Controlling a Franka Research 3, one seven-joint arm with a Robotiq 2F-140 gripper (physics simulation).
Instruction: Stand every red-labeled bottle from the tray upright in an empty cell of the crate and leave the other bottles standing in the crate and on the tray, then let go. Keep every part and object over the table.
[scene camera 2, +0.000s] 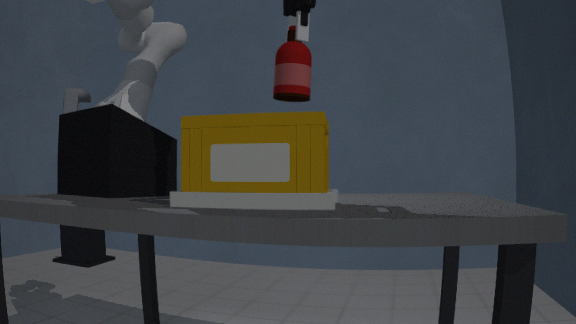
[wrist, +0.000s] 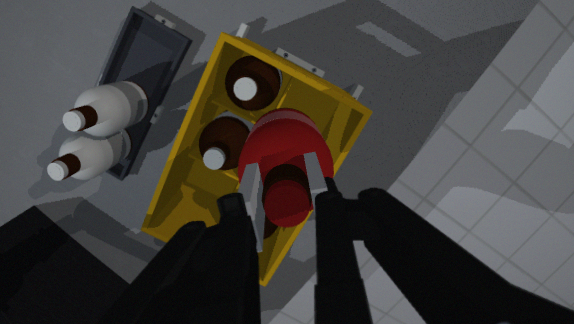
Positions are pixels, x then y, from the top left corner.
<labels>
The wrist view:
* gripper: 284, 177
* red-labeled bottle: 279, 139
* white-capped brown bottle: 251, 84
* white-capped brown bottle: 222, 140
</labels>
